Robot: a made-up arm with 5 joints. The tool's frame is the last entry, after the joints.
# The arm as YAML. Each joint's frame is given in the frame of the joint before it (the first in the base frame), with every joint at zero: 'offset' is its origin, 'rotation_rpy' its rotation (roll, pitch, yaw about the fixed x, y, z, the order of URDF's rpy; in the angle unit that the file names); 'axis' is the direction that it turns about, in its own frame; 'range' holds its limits. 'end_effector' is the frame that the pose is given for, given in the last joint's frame.
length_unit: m
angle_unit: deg
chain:
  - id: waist
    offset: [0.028, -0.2, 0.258]
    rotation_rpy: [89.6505, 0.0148, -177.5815]
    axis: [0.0, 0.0, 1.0]
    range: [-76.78, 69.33]
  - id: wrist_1
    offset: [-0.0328, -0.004, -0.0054]
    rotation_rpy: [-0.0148, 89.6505, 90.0]
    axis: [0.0, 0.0, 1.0]
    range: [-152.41, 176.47]
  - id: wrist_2
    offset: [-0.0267, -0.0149, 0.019]
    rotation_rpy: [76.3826, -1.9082, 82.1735]
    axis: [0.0, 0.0, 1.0]
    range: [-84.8, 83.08]
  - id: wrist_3
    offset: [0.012, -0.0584, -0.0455]
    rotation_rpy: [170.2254, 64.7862, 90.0]
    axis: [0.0, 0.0, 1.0]
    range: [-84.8, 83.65]
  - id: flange
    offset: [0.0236, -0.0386, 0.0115]
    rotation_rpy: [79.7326, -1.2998, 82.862]
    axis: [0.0, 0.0, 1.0]
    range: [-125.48, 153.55]
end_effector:
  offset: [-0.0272, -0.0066, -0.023]
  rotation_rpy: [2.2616, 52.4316, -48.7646]
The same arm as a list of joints. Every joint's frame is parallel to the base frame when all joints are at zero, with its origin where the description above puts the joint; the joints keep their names.
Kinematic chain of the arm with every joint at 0, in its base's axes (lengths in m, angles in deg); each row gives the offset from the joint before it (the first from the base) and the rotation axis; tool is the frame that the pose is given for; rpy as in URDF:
waist: xyz 0.028 -0.2 0.258 axis -0.0422 0.999091 0.0061
wrist_1: xyz 0.033 -0.004 -0.004 axis +z
wrist_2: xyz -0.016 0.026 0.019 axis -0.099403 -0.966825 0.235306
wrist_3: xyz 0.017 0.029 -0.067 axis 0.219595 0.178196 -0.959179
flange: xyz -0.033 0.03 -0.014 axis +y
tool: xyz -0.028 -0.023 0.001 rpy -33.44 -31.99 -69.16
Joint limits (deg, base to tool): -76.78..69.33 -152.41..176.47 -84.8..83.08 -84.8..83.65 -125.48..153.55

